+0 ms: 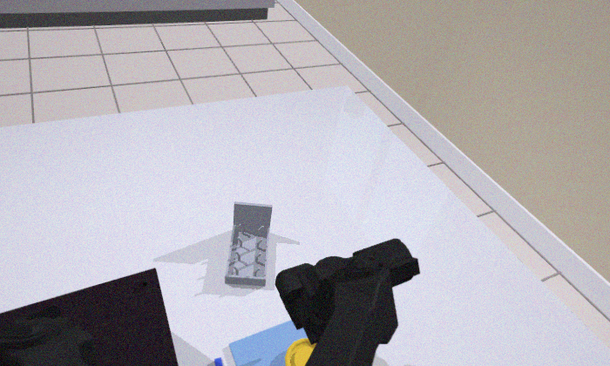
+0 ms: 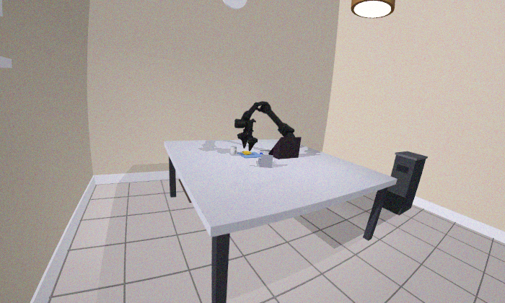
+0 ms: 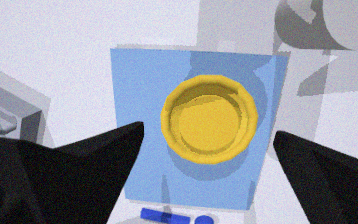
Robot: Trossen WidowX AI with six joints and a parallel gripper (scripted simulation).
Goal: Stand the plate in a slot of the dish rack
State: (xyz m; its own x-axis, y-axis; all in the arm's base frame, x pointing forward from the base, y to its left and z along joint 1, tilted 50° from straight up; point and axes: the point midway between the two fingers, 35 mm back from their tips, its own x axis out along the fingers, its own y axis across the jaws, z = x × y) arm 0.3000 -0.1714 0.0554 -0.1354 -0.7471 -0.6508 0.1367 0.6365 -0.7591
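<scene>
Right now my gripper tip is 2 cm above the yellow plate. From my gripper tip the other things lie so: blue spoon (13 cm behind, 3 cm to the left, 4 cm below); blue mat (3 cm behind, 1 cm to the left, 4 cm below); white cup (7 cm ahead, 7 cm to the right, 2 cm below).
</scene>
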